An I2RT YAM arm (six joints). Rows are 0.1 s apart.
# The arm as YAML. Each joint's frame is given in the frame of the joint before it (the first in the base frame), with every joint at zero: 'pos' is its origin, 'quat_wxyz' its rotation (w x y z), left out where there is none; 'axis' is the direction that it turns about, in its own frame. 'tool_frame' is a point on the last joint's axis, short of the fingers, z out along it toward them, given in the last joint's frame.
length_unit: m
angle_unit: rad
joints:
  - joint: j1
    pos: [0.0, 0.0, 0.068]
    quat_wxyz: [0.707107, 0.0, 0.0, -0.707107]
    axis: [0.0, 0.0, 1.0]
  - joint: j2
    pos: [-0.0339, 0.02, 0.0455]
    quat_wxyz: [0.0, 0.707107, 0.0, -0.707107]
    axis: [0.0, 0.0, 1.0]
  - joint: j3
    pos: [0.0, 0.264, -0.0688]
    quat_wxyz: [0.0, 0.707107, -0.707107, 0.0]
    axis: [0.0, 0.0, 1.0]
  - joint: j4
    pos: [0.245, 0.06, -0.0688]
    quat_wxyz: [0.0, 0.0, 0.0, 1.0]
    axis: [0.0, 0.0, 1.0]
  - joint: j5
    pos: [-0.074, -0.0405, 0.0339]
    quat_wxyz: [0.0, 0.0, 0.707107, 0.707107]
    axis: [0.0, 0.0, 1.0]
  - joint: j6
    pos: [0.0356, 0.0, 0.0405]
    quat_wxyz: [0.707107, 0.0, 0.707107, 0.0]
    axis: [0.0, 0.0, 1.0]
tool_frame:
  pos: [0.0, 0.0, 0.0]
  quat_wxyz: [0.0, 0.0, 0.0, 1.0]
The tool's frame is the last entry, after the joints.
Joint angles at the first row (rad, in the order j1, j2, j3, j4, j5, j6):
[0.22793, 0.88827, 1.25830, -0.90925, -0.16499, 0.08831]
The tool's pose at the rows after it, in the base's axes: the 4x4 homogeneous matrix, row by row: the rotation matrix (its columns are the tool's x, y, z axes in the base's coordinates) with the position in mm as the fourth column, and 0 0 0 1 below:
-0.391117 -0.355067 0.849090 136.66; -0.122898 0.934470 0.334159 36.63; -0.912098 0.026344 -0.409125 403.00; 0 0 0 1
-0.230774 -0.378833 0.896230 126.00; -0.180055 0.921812 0.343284 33.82; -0.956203 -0.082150 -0.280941 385.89; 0 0 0 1
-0.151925 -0.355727 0.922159 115.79; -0.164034 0.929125 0.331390 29.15; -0.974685 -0.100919 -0.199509 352.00; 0 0 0 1
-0.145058 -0.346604 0.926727 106.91; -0.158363 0.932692 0.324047 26.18; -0.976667 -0.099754 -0.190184 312.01; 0 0 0 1
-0.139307 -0.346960 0.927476 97.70; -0.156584 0.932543 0.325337 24.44; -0.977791 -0.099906 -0.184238 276.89; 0 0 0 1
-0.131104 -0.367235 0.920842 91.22; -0.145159 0.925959 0.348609 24.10; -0.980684 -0.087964 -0.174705 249.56; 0 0 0 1
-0.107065 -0.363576 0.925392 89.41; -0.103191 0.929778 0.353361 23.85; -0.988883 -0.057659 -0.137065 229.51; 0 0 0 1
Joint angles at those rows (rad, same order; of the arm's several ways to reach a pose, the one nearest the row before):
[0.22834, 0.79863, 1.17322, -0.80012, -0.13368, -0.03146]
[0.22564, 0.67767, 1.01567, -0.62544, -0.13447, -0.12532]
[0.20619, 0.53807, 0.81733, -0.48202, -0.13599, -0.13104]
[0.19558, 0.40988, 0.63993, -0.42326, -0.13822, -0.12873]
[0.19623, 0.28170, 0.49422, -0.39963, -0.13870, -0.12799]
[0.19743, 0.17184, 0.38396, -0.39008, -0.16192, -0.11845]
[0.19701, 0.08336, 0.29089, -0.34695, -0.16616, -0.08145]

